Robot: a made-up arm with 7 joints. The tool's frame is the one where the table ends. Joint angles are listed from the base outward.
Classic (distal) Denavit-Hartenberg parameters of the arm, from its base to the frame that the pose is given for. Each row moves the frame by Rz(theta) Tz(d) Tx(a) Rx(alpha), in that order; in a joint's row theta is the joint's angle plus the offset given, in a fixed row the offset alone. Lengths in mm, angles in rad.
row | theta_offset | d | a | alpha
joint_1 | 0 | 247 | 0 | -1.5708
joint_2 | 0 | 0 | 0 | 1.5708
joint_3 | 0 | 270.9 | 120.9 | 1.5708
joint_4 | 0 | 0 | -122.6 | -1.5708
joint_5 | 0 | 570.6 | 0 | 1.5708
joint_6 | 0 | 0 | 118.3 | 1.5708
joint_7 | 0 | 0 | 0 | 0
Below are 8 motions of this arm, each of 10 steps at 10 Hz.
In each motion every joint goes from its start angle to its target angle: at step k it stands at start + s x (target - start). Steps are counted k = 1, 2, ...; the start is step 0. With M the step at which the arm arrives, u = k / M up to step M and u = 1 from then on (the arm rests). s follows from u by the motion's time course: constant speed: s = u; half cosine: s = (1 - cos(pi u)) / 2; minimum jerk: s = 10 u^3 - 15 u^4 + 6 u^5.
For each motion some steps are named. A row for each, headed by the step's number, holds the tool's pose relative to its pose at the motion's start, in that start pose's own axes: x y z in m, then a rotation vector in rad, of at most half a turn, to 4 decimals.
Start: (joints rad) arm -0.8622 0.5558 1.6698 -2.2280 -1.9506 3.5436 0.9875
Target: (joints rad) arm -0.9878 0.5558 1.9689 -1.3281 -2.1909 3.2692 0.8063
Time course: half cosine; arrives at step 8
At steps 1, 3, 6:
1: 0.0145 0.0105 -0.0042 -0.0313 0.0129 -0.0336
3: 0.1212 0.0754 -0.0493 -0.2663 0.1032 -0.2578
6: 0.3313 0.1424 -0.2192 -0.8026 0.2763 -0.6154

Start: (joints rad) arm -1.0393 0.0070 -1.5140 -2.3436 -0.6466 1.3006 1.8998
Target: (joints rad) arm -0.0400 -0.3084 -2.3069 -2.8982 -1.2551 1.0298 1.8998
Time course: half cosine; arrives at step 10
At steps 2, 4, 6, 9, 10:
2: -0.0355 0.0022 0.0195 -0.0214 0.0773 -0.0441
4: -0.1356 0.0142 0.0804 -0.0710 0.2999 -0.1681
6: -0.2596 0.0480 0.1797 -0.1153 0.6182 -0.3290
9: -0.3605 0.1075 0.3126 -0.1384 0.9944 -0.4908
10: -0.3661 0.1129 0.3238 -0.1393 1.0247 -0.5026

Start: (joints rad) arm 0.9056 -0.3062 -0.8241 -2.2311 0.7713 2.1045 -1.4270
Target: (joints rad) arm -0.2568 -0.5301 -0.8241 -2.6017 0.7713 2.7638 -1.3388
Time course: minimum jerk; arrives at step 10
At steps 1, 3, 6, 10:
1: -0.0051 0.0020 -0.0055 -0.0110 0.0034 0.0081
3: -0.0997 0.0231 -0.1035 -0.2095 0.0631 0.1548
6: -0.4176 -0.0851 -0.3700 -0.8740 0.2325 0.6493
10: -0.5727 -0.2507 -0.4536 -1.2750 0.3114 0.9544

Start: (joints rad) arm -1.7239 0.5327 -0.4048 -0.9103 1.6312 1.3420 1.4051
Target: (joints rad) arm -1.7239 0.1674 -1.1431 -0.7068 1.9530 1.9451 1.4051
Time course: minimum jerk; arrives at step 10
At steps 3, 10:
3: -0.0862 0.0294 -0.0872 0.1950 0.0522 -0.0938
10: -0.4962 0.4130 -0.3802 1.1642 0.1638 -0.6303

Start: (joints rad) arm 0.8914 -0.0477 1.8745 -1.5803 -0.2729 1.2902 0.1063
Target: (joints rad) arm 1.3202 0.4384 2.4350 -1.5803 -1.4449 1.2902 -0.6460
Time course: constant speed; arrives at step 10
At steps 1, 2, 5, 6, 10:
1: -0.0219 -0.0508 -0.0274 -0.0906 0.0546 -0.1401
2: -0.0499 -0.0983 -0.0557 -0.1831 0.1132 -0.2740
5: -0.1679 -0.2149 -0.1416 -0.4730 0.3102 -0.6253
6: -0.2168 -0.2429 -0.1693 -0.5735 0.3815 -0.7211
10: -0.4427 -0.2875 -0.2663 -0.9813 0.6786 -0.9645

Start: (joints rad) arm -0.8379 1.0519 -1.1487 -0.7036 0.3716 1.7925 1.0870
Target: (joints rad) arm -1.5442 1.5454 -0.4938 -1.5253 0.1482 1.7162 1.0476
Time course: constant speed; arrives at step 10
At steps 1, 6, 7, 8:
1: 0.0116 0.0179 0.1375 -0.1567 -0.0654 0.0176
6: -0.0865 0.3635 0.7267 -0.9225 -0.4854 0.0844
7: -0.1429 0.4670 0.8020 -1.0661 -0.5917 0.0894
8: -0.2112 0.5735 0.8573 -1.2040 -0.7066 0.0901

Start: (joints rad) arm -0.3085 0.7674 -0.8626 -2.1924 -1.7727 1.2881 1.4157
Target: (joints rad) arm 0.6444 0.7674 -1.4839 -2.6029 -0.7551 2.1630 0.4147
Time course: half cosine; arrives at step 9
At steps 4, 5, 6, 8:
4: 0.0107 0.0811 -0.0291 0.3718 -0.1755 -0.3780
5: 0.0221 0.1225 -0.0380 0.5663 -0.2104 -0.4770
6: 0.0346 0.1653 -0.0440 0.7640 -0.2103 -0.5342
8: 0.0512 0.2282 -0.0477 1.0387 -0.1509 -0.5548

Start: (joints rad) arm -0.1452 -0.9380 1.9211 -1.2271 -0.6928 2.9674 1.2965
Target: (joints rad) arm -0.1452 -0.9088 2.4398 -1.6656 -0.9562 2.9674 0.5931
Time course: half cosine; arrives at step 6
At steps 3, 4, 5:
3: -0.2006 -0.0732 -0.0158 0.1535 -0.2749 -0.4621
4: -0.2998 -0.1122 -0.0555 0.2877 -0.3807 -0.7064
5: -0.3691 -0.1388 -0.0977 0.4081 -0.4393 -0.8882

